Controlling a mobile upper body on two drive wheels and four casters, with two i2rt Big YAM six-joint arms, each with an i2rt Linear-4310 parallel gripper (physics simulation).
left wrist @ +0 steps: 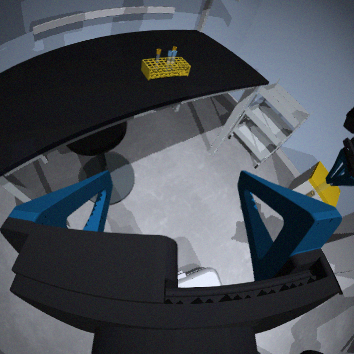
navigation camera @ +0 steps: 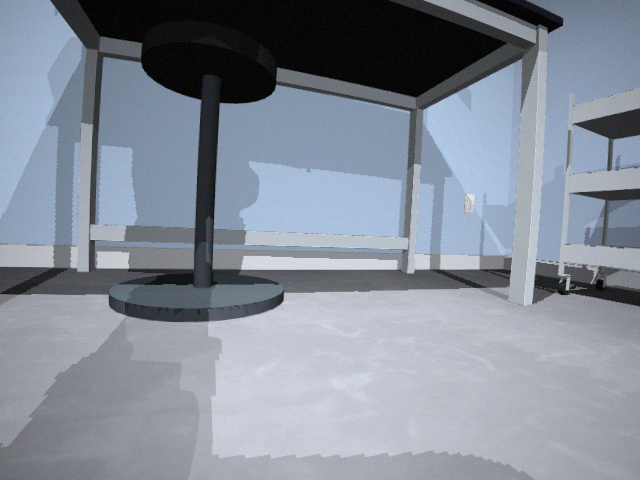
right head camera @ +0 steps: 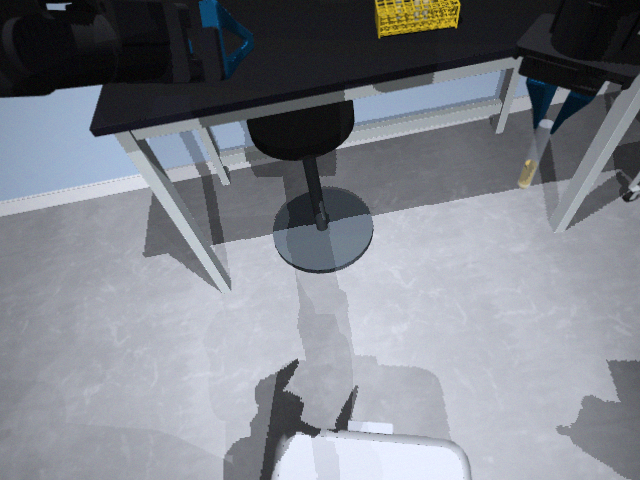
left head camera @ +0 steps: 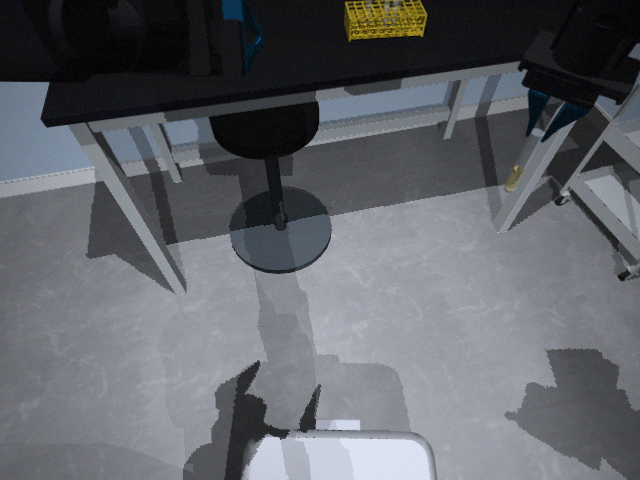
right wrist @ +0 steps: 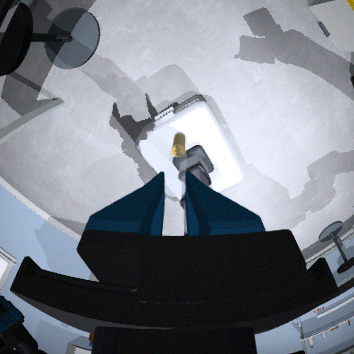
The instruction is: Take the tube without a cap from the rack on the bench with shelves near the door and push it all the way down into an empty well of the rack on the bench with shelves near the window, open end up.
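Note:
My right gripper (left head camera: pixel 535 136) (right head camera: pixel 544 130) (right wrist: pixel 174 178) is shut on the clear tube (left head camera: pixel 514 178) (right head camera: pixel 527 173) (right wrist: pixel 178 145) near its upper end. The tube hangs tilted, its yellow-filled end lower, in front of the bench's right part in the head views. No cap shows on its upper end. The yellow wire rack (left head camera: pixel 386 28) (right head camera: pixel 418 23) (left wrist: pixel 165 69) stands on the black bench top (left head camera: pixel 299 56) (right head camera: pixel 310 51) (left wrist: pixel 75 85). Several tubes stand in it; at least two have coloured tops in the left wrist view. My left gripper (left wrist: pixel 174 177) is open and empty, high in front of the bench's left part.
A black stool (left head camera: pixel 266 129) (right head camera: pixel 302 131) (navigation camera: pixel 206 62) stands partly under the bench. A grey cart (left head camera: pixel 602 214) (navigation camera: pixel 599 180) stands beyond the bench's right end. A yellow box (left wrist: pixel 325 185) shows at the right of the left wrist view. My white base (left head camera: pixel 336 454) (right head camera: pixel 372 459) is at the bottom.

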